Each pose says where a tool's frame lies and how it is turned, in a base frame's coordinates. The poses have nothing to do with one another.
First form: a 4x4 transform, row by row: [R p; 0 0 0 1], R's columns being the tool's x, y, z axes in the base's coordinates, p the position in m. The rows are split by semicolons.
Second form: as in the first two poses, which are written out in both.
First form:
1: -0.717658 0.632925 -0.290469 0.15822; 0.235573 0.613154 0.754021 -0.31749; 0.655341 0.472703 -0.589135 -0.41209; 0 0 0 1
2: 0.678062 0.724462 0.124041 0.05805; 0.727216 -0.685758 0.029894 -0.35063; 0.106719 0.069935 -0.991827 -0.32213; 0 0 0 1
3: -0.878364 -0.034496 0.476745 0.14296; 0.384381 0.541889 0.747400 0.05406; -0.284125 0.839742 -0.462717 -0.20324; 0 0 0 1
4: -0.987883 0.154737 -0.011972 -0.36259; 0.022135 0.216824 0.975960 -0.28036; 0.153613 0.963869 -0.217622 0.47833; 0 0 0 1
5: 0.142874 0.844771 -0.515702 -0.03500; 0.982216 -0.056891 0.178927 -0.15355; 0.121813 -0.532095 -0.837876 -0.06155; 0 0 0 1
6: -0.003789 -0.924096 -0.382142 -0.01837; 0.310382 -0.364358 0.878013 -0.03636; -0.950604 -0.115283 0.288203 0.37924; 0 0 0 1
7: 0.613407 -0.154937 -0.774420 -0.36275; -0.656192 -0.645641 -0.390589 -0.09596; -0.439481 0.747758 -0.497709 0.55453; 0 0 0 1
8: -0.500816 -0.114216 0.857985 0.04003; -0.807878 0.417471 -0.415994 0.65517; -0.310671 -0.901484 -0.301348 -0.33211; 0 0 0 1
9: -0.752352 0.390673 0.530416 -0.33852; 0.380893 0.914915 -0.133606 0.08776; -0.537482 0.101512 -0.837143 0.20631; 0 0 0 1
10: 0.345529 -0.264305 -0.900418 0.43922; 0.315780 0.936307 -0.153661 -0.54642; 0.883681 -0.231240 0.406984 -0.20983; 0 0 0 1
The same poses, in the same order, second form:
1: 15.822 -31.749 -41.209 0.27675 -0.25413 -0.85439 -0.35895
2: 5.805 -35.063 -32.213 0.01093 0.91592 0.39623 0.06299
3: 14.296 5.406 -20.324 0.22406 0.10303 0.84897 0.46738
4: -36.259 -28.036 47.833 0.05320 -0.05682 -0.77819 -0.62318
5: -3.500 -15.355 -6.155 0.24905 -0.71373 -0.63994 0.13797
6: -1.837 -3.636 37.924 0.47960 -0.51778 0.29632 0.64350
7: -36.275 -9.596 55.453 0.34280 0.83017 -0.24426 -0.36556
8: 4.003 65.517 -33.211 0.39221 -0.30946 0.74492 -0.44215
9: -33.852 8.776 20.631 0.28523 0.20608 0.93600 -0.00857
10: 43.922 -54.642 -20.983 0.81988 -0.02366 -0.54401 0.17688
